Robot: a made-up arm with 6 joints.
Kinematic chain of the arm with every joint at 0, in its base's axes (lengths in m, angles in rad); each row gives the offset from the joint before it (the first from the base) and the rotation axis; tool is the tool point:
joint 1: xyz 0 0 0.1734 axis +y
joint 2: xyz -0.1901 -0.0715 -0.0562 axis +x
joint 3: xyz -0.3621 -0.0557 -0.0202 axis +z
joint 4: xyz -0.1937 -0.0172 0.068 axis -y
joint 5: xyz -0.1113 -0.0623 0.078 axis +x
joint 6: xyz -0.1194 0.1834 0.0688 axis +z
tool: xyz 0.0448 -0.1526 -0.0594
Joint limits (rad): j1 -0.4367..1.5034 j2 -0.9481..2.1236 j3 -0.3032..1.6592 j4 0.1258..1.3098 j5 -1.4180..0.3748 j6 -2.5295..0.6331
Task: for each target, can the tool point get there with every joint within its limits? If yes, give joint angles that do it. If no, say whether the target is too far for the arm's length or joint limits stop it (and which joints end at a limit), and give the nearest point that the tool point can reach.
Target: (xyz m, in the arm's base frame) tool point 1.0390 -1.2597 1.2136
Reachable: no: too far | nearest point 0.3618 -0.5484 0.9097 | short by 1.028 m
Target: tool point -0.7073 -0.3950 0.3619
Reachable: yes | joints 0.2357 -0.3131 0.9219 1.0168 -0.2474 0.3546
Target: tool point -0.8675 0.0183 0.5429
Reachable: yes | joints 0.5639 1.7473 0.0020 0.9903 0.0600 -0.0997
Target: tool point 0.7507 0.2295 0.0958
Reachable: no: joint limits stop it (at a limit: joint 1, joint 2, joint 3, joint 4, joint 5) | nearest point 0.3634 -0.2535 0.6541 | short by 0.834 m
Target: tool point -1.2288 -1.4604 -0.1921
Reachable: no: too far | nearest point -0.8217 -0.6818 -0.0710 | short by 0.887 m
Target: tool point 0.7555 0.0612 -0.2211
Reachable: no: joint limits stop it (at a limit: joint 1, joint 3, joint 4, joint 5) | nearest point -0.1413 0.0490 -0.5765 | short by 0.965 m
